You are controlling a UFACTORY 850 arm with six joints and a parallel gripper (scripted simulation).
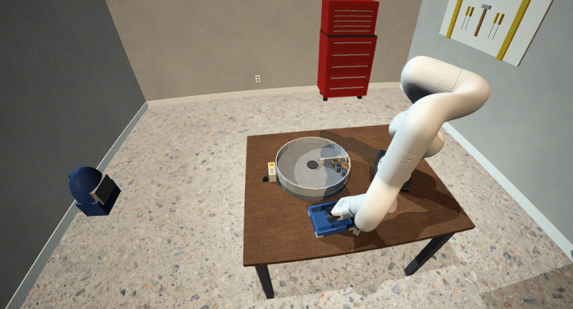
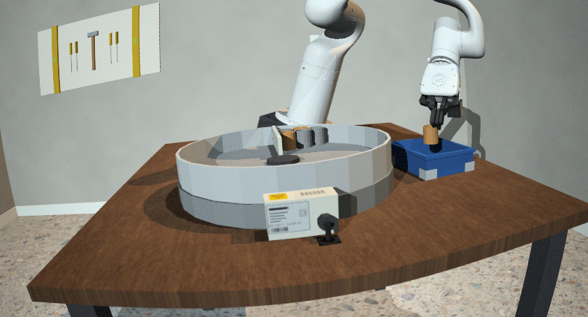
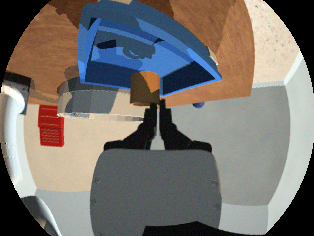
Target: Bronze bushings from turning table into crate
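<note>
Right now my hand is 1 cm past the blue crate, 1 cm to the left of it and 9 cm above it. From my hand the other things lie so: grey turning table: 35 cm to the right, 6 cm below.
</note>
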